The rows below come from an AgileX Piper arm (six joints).
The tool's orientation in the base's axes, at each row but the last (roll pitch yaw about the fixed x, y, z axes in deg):
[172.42, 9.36, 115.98]
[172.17, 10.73, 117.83]
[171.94, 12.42, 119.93]
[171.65, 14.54, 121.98]
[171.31, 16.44, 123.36]
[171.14, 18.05, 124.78]
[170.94, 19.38, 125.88]
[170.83, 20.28, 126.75]
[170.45, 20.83, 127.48]
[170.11, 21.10, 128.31]
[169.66, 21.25, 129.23]
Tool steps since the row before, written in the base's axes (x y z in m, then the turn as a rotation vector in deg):
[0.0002, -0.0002, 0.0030, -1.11, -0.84, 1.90]
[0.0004, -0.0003, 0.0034, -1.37, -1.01, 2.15]
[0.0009, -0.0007, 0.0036, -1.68, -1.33, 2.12]
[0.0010, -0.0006, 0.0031, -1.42, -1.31, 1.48]
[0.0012, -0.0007, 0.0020, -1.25, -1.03, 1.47]
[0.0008, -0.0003, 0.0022, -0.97, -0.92, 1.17]
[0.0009, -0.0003, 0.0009, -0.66, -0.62, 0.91]
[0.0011, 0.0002, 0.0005, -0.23, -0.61, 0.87]
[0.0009, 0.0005, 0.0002, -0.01, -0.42, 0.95]
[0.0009, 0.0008, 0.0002, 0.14, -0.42, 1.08]
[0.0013, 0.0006, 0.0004, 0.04, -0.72, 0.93]
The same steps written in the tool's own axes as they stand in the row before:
[-0.0008, 0.0005, -0.0029, -0.57, -1.11, -2.00]
[-0.0011, 0.0007, -0.0032, -0.65, -1.39, -2.28]
[-0.0018, 0.0009, -0.0032, -0.76, -1.82, -2.28]
[-0.0018, 0.0009, -0.0026, -0.72, -1.68, -1.60]
[-0.0018, 0.0008, -0.0015, -0.58, -1.39, -1.59]
[-0.0013, 0.0008, -0.0018, -0.55, -1.14, -1.24]
[-0.0010, 0.0006, -0.0005, -0.41, -0.76, -0.95]
[-0.0006, 0.0010, -0.0001, -0.63, -0.43, -0.77]
[-0.0002, 0.0010, 0.0000, -0.64, -0.13, -0.80]
[0.0000, 0.0012, 0.0000, -0.78, 0.00, -0.87]
[-0.0005, 0.0014, 0.0000, -0.88, -0.30, -0.72]

